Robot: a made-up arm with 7 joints.
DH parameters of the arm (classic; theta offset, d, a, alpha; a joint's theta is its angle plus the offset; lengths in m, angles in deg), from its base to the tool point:
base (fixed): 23.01 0 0.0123 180
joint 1: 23.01 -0.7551 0.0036 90
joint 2: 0 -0.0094 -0.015 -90
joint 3: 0 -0.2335 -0.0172 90
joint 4: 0 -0.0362 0.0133 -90
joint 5: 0 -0.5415 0.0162 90
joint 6: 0 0.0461 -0.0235 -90
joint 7: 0 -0.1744 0.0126 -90
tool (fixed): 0 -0.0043 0 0
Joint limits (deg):
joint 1: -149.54..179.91
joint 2: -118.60..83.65
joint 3: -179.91..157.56
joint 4: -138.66..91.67
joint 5: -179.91..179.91
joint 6: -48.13..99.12
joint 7: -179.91..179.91
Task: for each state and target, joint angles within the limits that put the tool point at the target. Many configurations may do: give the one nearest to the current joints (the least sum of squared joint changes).
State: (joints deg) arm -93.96 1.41 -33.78 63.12 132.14 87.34 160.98
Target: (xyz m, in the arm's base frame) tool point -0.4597 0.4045 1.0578
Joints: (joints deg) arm -112.26 8.12 -50.44 83.33 128.91 87.75 160.96
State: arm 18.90 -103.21 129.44 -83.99 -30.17 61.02 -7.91
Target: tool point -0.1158 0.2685 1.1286
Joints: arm 3.35 -118.60 130.55 -132.82 -48.93 99.12 -6.51
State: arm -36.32 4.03 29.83 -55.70 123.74 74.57 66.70
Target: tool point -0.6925 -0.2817 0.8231
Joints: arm -32.31 -25.39 30.30 -70.29 127.00 68.65 67.19
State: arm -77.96 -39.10 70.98 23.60 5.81 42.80 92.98
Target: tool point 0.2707 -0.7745 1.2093
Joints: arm -96.80 -61.03 76.80 7.35 10.22 22.97 95.43
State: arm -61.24 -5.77 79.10 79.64 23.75 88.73 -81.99
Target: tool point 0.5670 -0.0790 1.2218
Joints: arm -69.27 -6.40 67.09 50.09 19.75 83.11 -82.31
